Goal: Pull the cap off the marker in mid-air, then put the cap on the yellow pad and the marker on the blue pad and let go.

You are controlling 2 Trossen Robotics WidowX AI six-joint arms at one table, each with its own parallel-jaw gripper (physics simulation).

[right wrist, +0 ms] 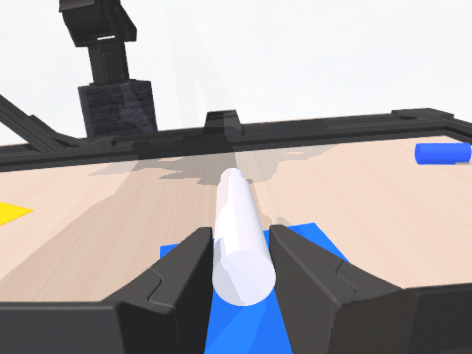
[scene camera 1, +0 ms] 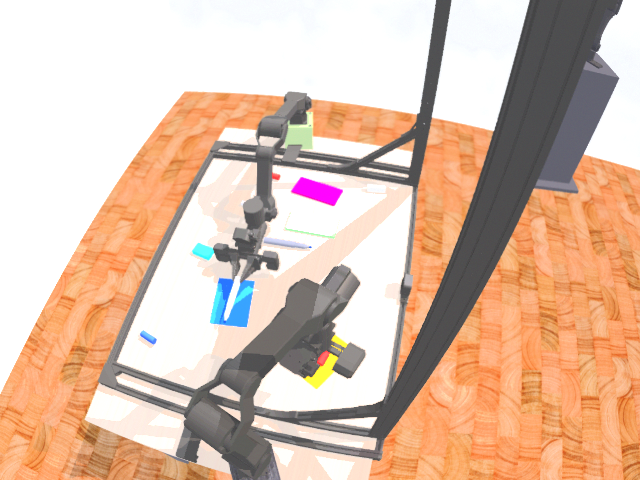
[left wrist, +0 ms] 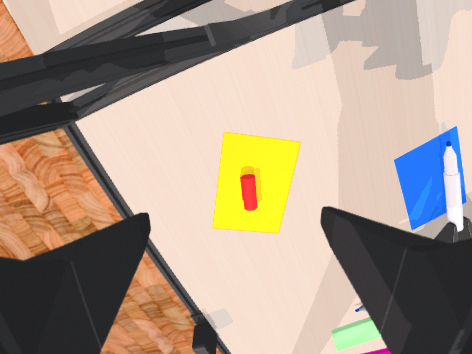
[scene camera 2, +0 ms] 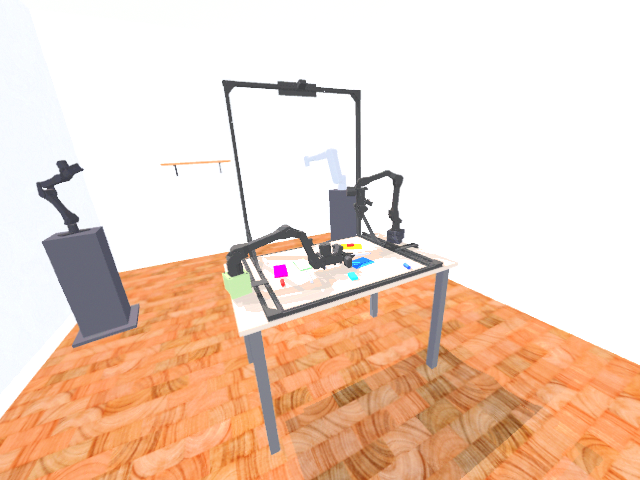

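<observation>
The red cap lies on the yellow pad. My left gripper is open and empty, high above the yellow pad. My right gripper is shut on the rear end of the white marker. The uncapped marker, with its dark blue tip facing away from the fingers, is over the blue pad. Its exact height is hard to tell.
A blue cylinder and a cyan block lie at the left in scene camera 1. A blue-grey pen, a magenta pad and a red piece lie nearer the right arm's base. A dark frame edges the table.
</observation>
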